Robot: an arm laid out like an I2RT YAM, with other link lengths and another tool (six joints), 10 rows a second.
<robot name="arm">
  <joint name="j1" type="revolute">
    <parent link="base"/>
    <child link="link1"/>
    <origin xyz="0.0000 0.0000 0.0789"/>
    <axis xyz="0 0 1"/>
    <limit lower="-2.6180" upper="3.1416"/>
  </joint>
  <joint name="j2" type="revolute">
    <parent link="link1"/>
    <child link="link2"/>
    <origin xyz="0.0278 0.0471 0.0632" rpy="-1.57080 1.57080 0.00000"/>
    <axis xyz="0 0 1"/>
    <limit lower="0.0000" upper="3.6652"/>
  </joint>
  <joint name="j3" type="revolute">
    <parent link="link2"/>
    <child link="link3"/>
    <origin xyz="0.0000 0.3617 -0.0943" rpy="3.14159 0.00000 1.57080"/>
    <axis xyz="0 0 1"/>
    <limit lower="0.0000" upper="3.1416"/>
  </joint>
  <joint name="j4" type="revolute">
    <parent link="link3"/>
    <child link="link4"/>
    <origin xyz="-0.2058 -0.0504 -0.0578" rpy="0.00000 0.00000 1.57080"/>
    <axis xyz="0 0 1"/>
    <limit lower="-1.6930" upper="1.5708"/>
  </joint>
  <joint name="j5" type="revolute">
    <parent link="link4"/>
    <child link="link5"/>
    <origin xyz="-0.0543 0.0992 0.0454" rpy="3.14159 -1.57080 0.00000"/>
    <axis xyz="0 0 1"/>
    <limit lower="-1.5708" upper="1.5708"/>
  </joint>
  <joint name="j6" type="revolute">
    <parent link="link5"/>
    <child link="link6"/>
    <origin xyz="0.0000 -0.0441 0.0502" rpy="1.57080 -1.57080 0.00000"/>
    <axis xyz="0 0 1"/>
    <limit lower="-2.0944" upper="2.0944"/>
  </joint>
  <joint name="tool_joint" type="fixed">
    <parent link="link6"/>
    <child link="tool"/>
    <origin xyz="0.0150 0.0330 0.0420" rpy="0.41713 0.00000 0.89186"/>
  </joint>
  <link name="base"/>
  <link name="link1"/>
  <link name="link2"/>
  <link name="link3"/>
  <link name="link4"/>
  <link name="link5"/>
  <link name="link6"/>
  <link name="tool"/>
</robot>
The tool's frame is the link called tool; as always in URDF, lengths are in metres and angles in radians.
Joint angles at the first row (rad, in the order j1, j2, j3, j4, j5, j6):
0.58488, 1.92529, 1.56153, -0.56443, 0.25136, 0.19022
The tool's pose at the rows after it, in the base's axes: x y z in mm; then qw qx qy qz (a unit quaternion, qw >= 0):
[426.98, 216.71, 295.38, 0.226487, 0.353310, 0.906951, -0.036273]
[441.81, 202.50, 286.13, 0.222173, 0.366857, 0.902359, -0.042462]
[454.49, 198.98, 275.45, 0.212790, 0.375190, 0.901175, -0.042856]
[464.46, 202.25, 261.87, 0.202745, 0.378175, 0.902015, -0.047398]
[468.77, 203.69, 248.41, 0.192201, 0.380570, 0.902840, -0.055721]
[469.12, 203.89, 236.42, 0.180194, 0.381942, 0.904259, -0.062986]
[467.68, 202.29, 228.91, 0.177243, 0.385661, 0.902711, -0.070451]
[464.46, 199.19, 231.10, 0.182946, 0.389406, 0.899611, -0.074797]
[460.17, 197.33, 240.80, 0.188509, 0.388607, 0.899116, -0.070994]
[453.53, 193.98, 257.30, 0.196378, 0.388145, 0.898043, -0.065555]
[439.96, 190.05, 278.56, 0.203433, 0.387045, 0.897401, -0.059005]
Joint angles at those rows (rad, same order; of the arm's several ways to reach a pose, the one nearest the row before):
0.50966, 1.93708, 1.55855, -0.54711, 0.21929, 0.18872
0.46773, 1.96503, 1.56445, -0.53260, 0.21096, 0.18105
0.44697, 2.00324, 1.58240, -0.52366, 0.19589, 0.18740
0.44306, 2.04773, 1.60505, -0.52272, 0.18988, 0.19627
0.44171, 2.07864, 1.60914, -0.52310, 0.18909, 0.20505
0.44074, 2.09846, 1.60019, -0.52232, 0.18409, 0.21378
0.44077, 2.10344, 1.57989, -0.51173, 0.19393, 0.22080
0.44102, 2.08839, 1.56213, -0.50643, 0.21109, 0.22243
0.44170, 2.06322, 1.55701, -0.51290, 0.21284, 0.21824
0.44189, 2.02422, 1.55831, -0.53373, 0.21548, 0.21294
0.44702, 1.96585, 1.55148, -0.56639, 0.21763, 0.21168

